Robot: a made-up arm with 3 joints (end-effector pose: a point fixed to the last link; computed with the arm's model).
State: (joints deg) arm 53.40 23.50 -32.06
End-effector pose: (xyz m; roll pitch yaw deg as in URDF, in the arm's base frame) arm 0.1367 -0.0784 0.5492 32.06 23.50 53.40
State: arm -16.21 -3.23 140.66
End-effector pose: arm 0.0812 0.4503 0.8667 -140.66 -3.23 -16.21
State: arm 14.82 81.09 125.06
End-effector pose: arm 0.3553 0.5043 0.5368 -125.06 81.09 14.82
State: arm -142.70 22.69 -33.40
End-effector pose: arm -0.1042 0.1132 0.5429 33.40 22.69 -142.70
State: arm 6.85 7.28 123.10
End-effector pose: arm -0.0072 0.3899 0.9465 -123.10 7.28 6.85
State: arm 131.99 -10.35 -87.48
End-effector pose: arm -0.0652 -0.0676 0.3522 87.48 -10.35 131.99
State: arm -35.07 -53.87 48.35
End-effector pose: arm -0.3835 0.2333 0.7520 -48.35 -53.87 -35.07
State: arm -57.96 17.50 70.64
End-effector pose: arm 0.1600 -0.0782 1.0063 -70.64 17.50 -57.96
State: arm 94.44 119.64 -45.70
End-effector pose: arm 0.1129 0.0321 0.4424 -134.30 60.36 -85.56
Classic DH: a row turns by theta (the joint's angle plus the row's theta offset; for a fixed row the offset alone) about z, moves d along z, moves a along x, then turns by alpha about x. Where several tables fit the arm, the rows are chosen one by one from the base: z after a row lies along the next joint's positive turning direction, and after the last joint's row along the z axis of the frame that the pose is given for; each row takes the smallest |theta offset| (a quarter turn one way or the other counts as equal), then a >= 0, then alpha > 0; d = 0 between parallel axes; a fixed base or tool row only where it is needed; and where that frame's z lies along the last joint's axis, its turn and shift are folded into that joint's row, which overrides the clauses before.
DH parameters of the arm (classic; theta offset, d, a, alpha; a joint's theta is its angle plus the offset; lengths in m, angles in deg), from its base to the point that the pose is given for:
joint 1: 0 0.4487 -0.0121 -90
joint 2: -90 0.1593 0.2424 90
joint 3: -90 0.012 0.3409 -90
tool (fixed): 90 0.0507 0 0

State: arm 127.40 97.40 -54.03
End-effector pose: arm 0.0738 0.0385 0.4611 -125.97 82.60 -52.60
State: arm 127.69 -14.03 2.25
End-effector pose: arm 0.2019 0.0321 0.7431 -2.25 -14.03 127.69
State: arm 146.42 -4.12 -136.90
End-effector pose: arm -0.1882 -0.3234 0.4204 136.90 -4.12 146.42
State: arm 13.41 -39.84 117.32
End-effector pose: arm -0.4297 0.2685 0.8418 -117.32 -39.84 13.41
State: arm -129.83 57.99 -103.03
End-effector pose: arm 0.2102 -0.0396 0.4053 103.03 57.99 -129.83
